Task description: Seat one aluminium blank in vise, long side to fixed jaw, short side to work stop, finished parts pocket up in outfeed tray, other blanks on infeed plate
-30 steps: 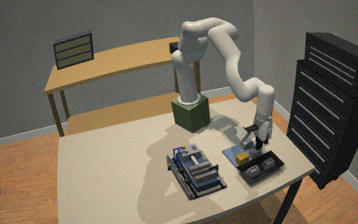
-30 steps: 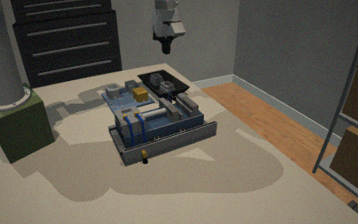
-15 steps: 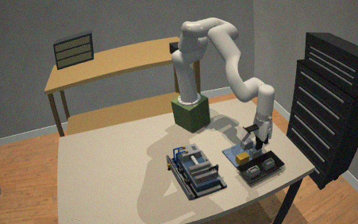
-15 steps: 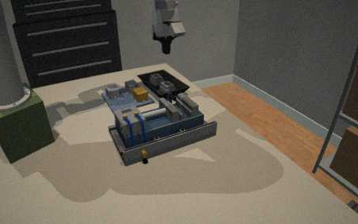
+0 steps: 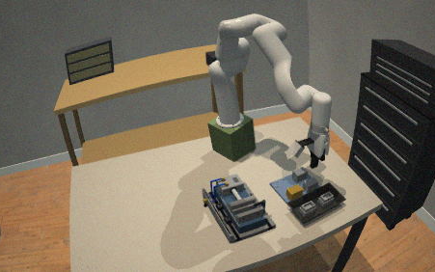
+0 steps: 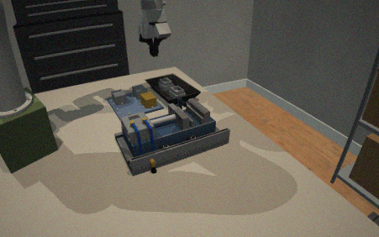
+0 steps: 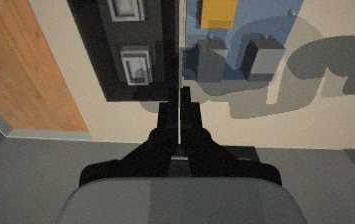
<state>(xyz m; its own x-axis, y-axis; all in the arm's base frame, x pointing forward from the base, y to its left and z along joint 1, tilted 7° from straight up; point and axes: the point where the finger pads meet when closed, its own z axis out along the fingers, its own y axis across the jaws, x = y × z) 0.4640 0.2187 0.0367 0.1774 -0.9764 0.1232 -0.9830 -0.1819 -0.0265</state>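
Right now my hand is 17 cm above the brass blank, 5 cm to the left of it and 5 cm past it.
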